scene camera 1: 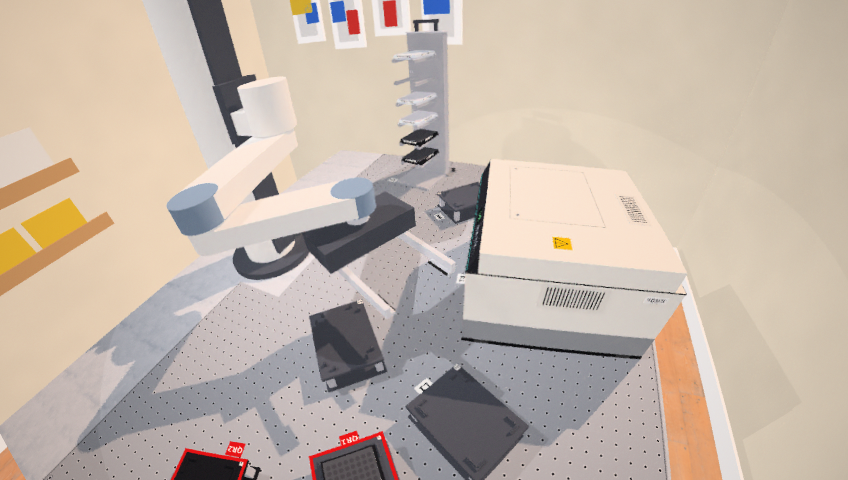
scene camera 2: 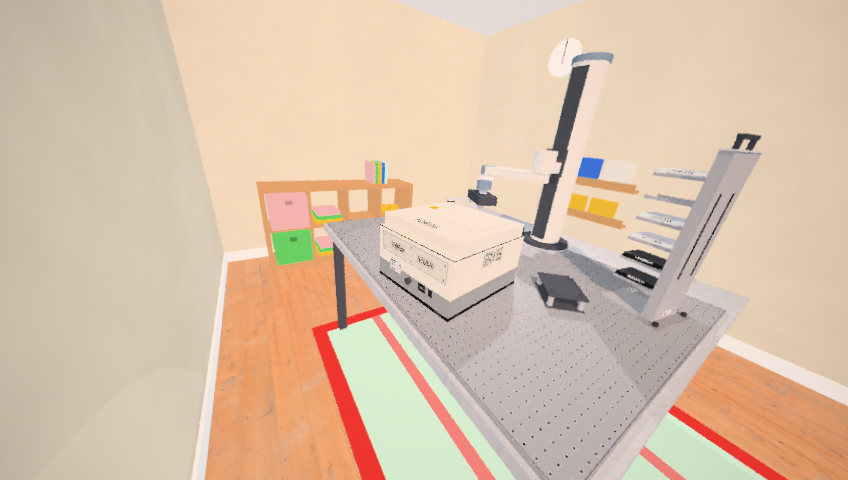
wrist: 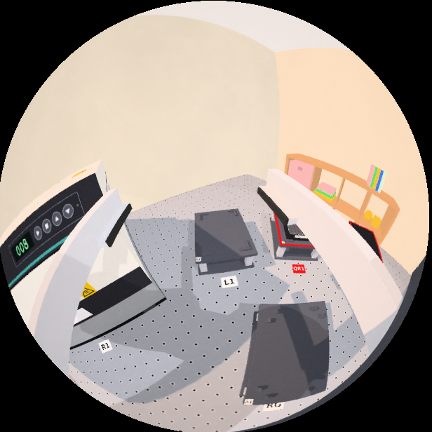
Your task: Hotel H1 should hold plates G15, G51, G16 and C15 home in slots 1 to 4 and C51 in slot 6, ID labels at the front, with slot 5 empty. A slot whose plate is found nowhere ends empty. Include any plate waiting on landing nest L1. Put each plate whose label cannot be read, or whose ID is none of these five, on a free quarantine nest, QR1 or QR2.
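Places are measured from the arm's base along level axes (x right, y back, z down), in metres.
Pixels of known places: gripper, fingertip midpoint: point(scene camera 1: 423, 289); arm's base, link origin: point(scene camera 1: 273, 251) point(scene camera 2: 543, 241).
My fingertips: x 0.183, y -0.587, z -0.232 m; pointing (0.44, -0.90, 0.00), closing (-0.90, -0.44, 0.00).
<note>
For each thing: its top centre in the pictures, then the offset to it from my fingertips. "*": a spot on its surface instead.
- bare RG nest, top centre: point(scene camera 1: 342, 333) dz +0.159, dx +0.030, dy +0.169 m
- Landing nest L1, top centre: point(scene camera 1: 466, 415) dz +0.163, dx +0.099, dy -0.105 m
- dark grey welled plate, surface spot: point(scene camera 1: 351, 466) * dz +0.155, dx +0.238, dy +0.026 m
- QR2, surface spot: point(scene camera 1: 208, 468) * dz +0.169, dx +0.344, dy +0.240 m
- cream instrument, top centre: point(scene camera 1: 570, 202) point(scene camera 2: 453, 217) dz -0.026, dx -0.284, dy -0.202 m
- bare dark nest, top centre: point(scene camera 1: 467, 193) point(scene camera 2: 561, 283) dz +0.163, dx -0.571, dy +0.083 m
My gripper point(scene camera 1: 418, 289) point(wrist: 191, 186) is open and empty above the table, between the instrument and the bare RG nest point(scene camera 1: 348, 344) point(wrist: 295, 345). Hotel H1 point(scene camera 1: 439, 107) point(scene camera 2: 705, 231) stands at the far end. Its two lowest levels hold black plates; the third, fourth and top levels hold pale plates. The second level from the top looks empty. The plate IDs are too small to read. Landing nest L1 point(scene camera 1: 467, 422) point(wrist: 225, 234) is bare. A dark grey welled plate point(scene camera 1: 351, 466) point(wrist: 297, 229) sits on QR1. QR2 point(scene camera 1: 208, 468) point(wrist: 367, 241) looks black inside its red rim; its content is unclear.
The cream instrument point(scene camera 1: 577, 226) point(scene camera 2: 449, 255), labelled R1 in the wrist view, stands beside L1. Another bare dark nest point(scene camera 1: 460, 202) point(scene camera 2: 561, 290) stands between the instrument and the hotel. The arm's column point(scene camera 1: 217, 65) point(scene camera 2: 565, 148) rises at the table's side.
</note>
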